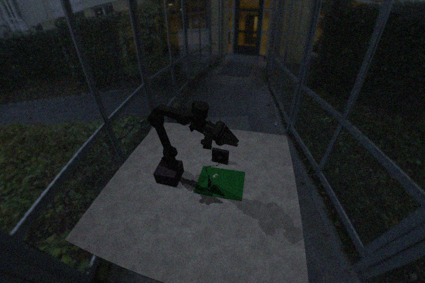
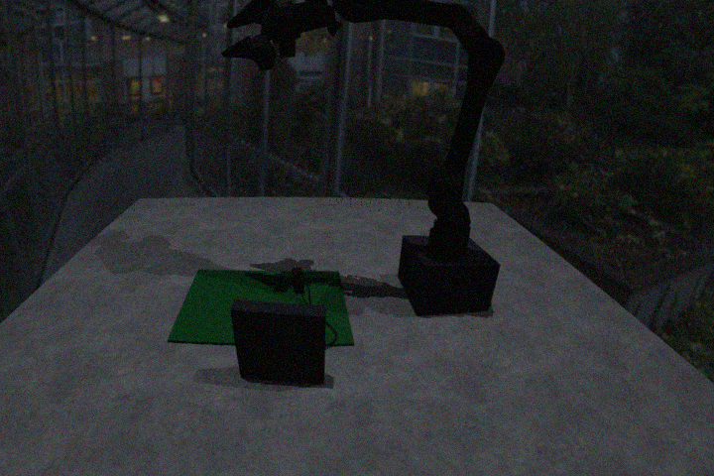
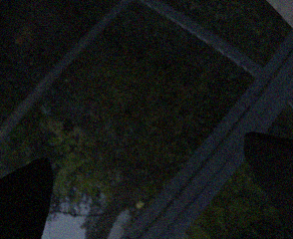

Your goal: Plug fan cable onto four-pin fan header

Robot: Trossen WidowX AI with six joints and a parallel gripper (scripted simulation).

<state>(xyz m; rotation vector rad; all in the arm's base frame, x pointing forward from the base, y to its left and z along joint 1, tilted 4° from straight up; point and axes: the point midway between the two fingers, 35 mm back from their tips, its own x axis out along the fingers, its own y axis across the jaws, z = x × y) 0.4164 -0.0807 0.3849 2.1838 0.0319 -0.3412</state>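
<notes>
My gripper tip is now 45 cm above the dark fan plug, 17 cm past it and 10 cm to the right of it. From my gripper tip the other things lie so: dark square fan: 41 cm below, 33 cm to the left, 18 cm behind; green board: 49 cm below, 16 cm to the left, 12 cm behind.
</notes>
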